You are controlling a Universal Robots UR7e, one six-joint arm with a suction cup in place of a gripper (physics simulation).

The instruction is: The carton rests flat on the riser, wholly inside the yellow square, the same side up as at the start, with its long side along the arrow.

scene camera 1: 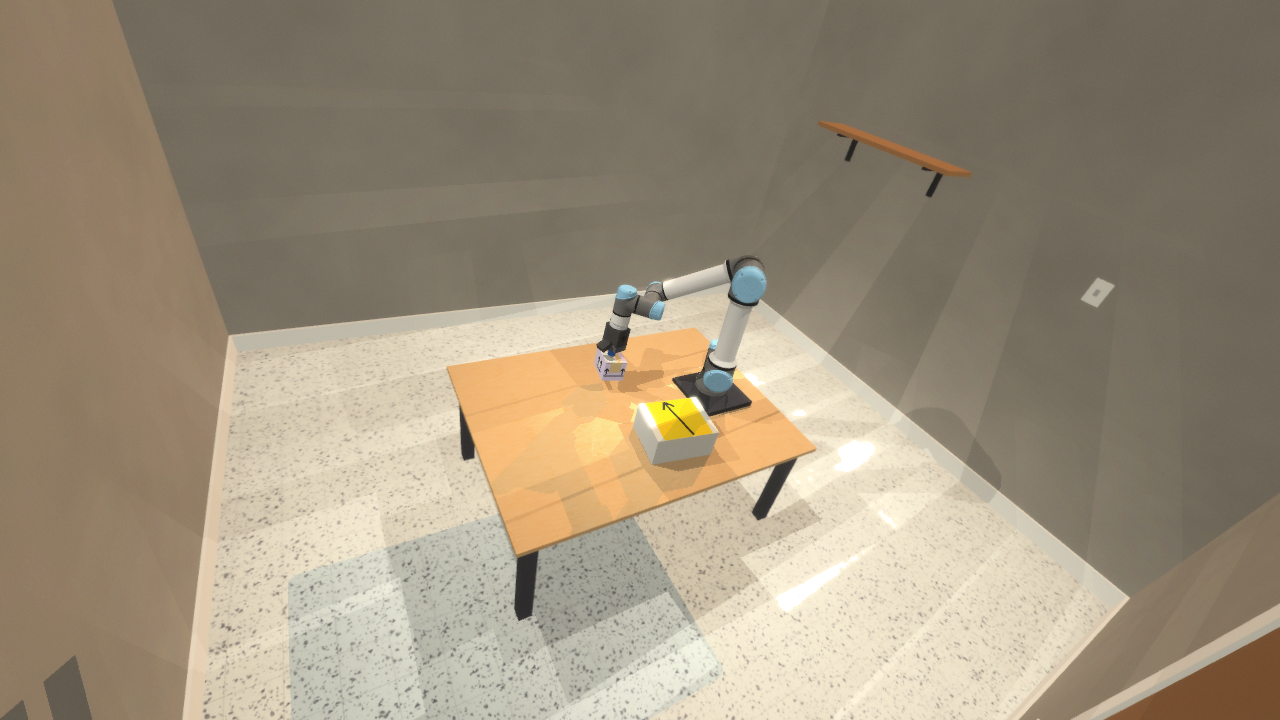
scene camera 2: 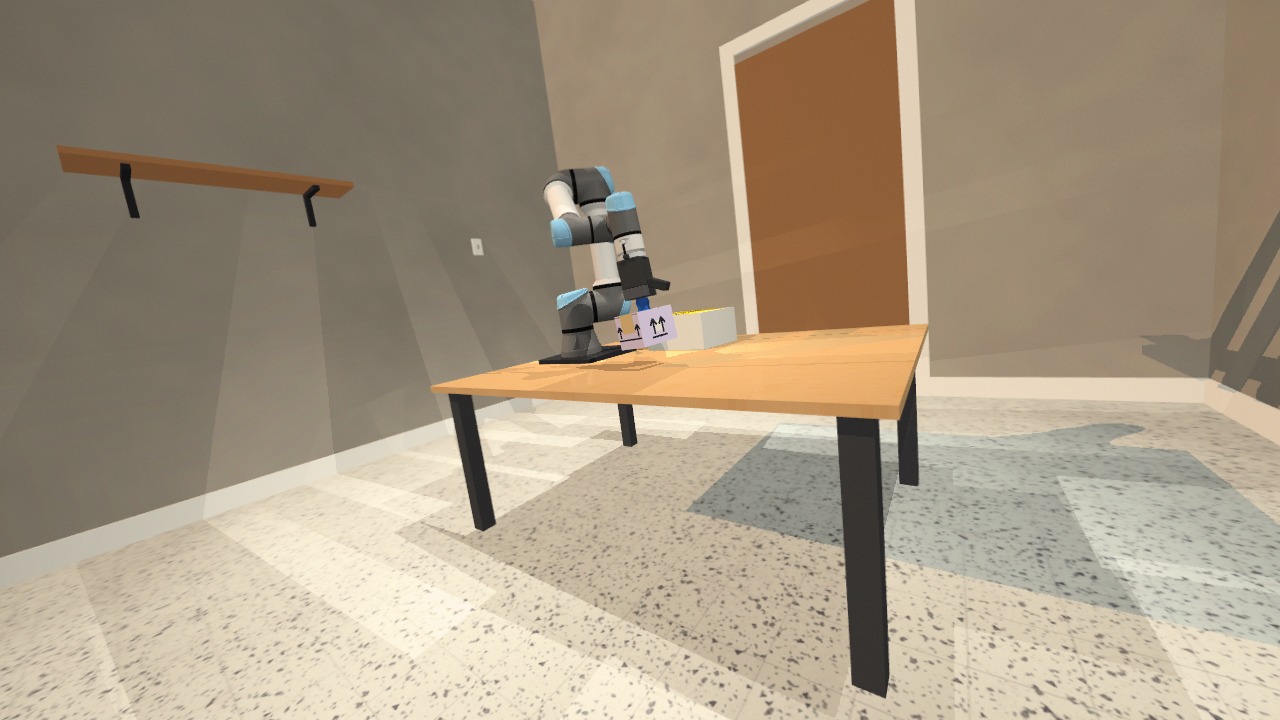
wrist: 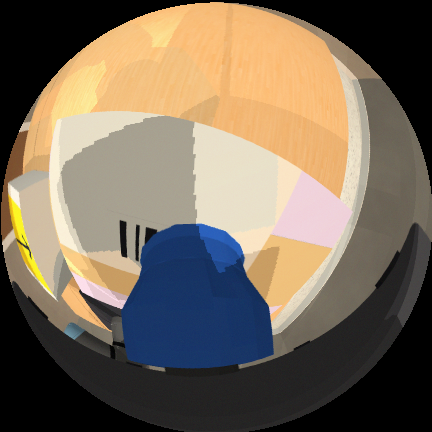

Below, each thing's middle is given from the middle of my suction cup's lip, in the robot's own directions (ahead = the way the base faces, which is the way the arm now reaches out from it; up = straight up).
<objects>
Right now my suction cup is 60 mm above the carton (scene camera 2: pixel 641 329). From my suction cup the other things lie so: riser (scene camera 1: pixel 671 430) (390 mm to the left, 120 mm behind, 100 mm below).
</objects>
